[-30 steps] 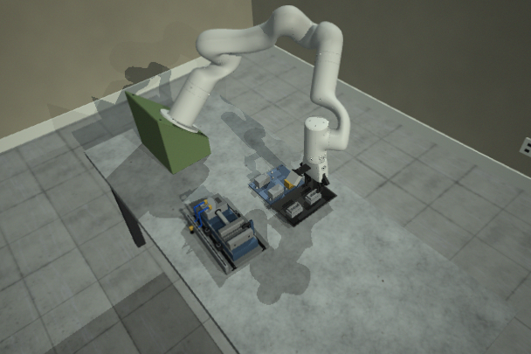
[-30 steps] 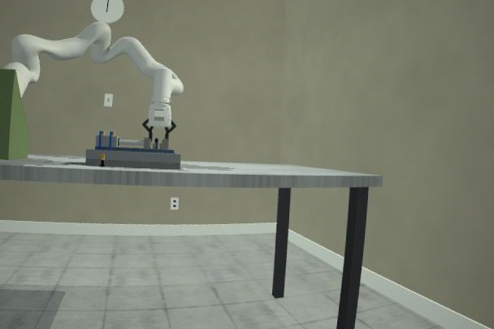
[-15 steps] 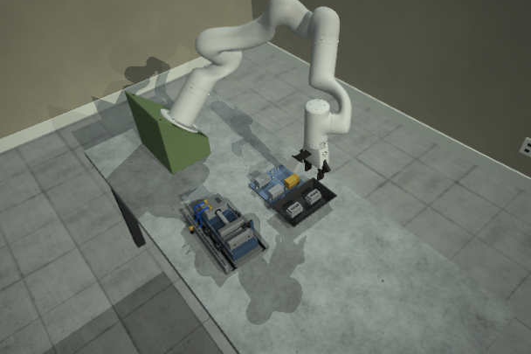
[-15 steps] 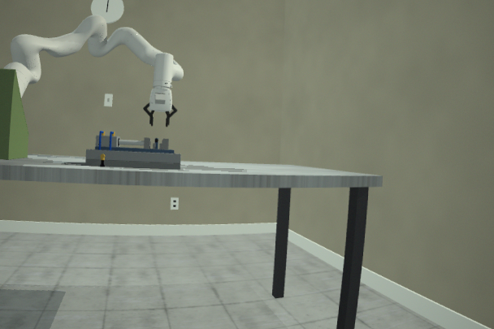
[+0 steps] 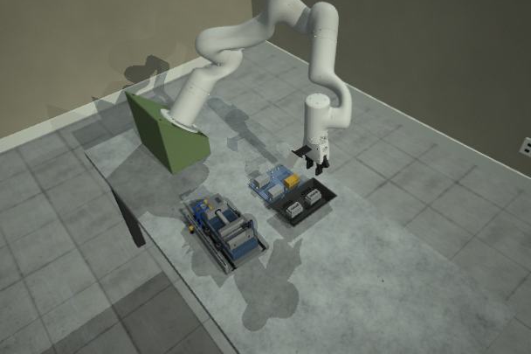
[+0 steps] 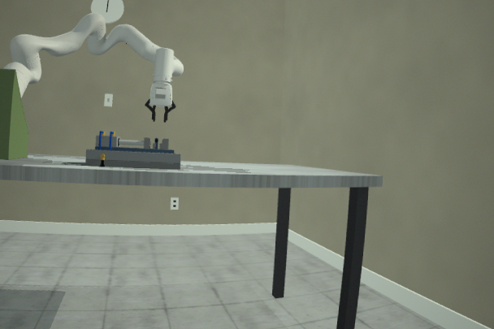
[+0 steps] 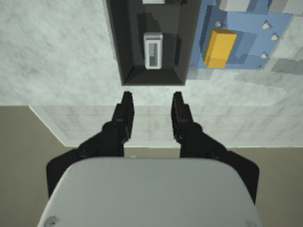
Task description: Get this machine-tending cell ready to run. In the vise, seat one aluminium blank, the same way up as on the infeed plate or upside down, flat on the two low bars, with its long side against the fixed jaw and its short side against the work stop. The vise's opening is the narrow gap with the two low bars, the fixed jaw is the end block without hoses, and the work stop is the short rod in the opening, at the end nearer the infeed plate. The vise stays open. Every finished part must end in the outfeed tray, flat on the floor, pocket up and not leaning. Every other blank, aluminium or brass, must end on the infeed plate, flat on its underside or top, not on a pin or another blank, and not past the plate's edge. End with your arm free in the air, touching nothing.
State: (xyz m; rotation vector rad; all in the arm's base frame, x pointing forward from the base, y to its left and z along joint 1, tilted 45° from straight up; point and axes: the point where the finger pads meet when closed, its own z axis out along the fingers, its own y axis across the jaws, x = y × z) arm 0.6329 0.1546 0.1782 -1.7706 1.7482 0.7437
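The aluminium blank lies 21 cm behind my hand, 10 cm to the right of it and 17 cm below it. Also, from my hand: moving jaw (6 cm behind, 37 cm to the right, 12 cm below); then fixed jaw (37 cm to the right, 12 cm below); then brass blank (12 cm behind, 1 cm to the right, 17 cm below).
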